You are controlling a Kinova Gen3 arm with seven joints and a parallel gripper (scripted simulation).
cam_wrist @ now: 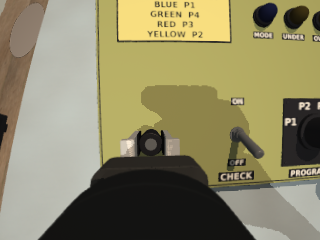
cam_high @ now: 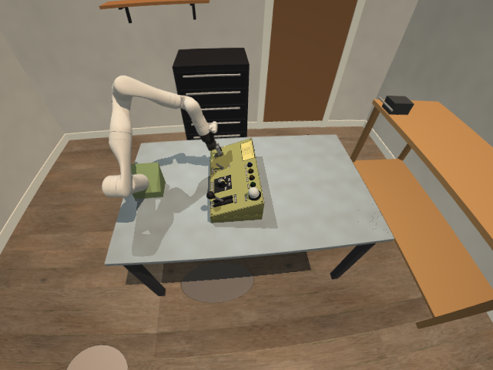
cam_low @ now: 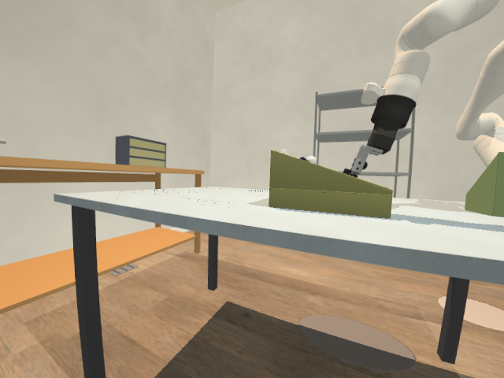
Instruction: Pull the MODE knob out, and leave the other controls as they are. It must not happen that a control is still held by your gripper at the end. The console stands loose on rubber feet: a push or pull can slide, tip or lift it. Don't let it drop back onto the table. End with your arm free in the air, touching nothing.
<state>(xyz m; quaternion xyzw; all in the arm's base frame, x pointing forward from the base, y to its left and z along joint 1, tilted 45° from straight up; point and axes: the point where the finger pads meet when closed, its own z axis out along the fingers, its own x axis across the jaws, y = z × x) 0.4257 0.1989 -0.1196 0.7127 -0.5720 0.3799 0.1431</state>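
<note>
Right now the check toggle is 120 mm to the right of my hand, 10 mm below it and 10 mm ahead of it. From my hand the other things lie so: olive console: 180 mm to the right, 40 mm ahead, 30 mm below; black mode knob: right at my hand; program dial: 240 mm to the right, 30 mm ahead, 10 mm below.
</note>
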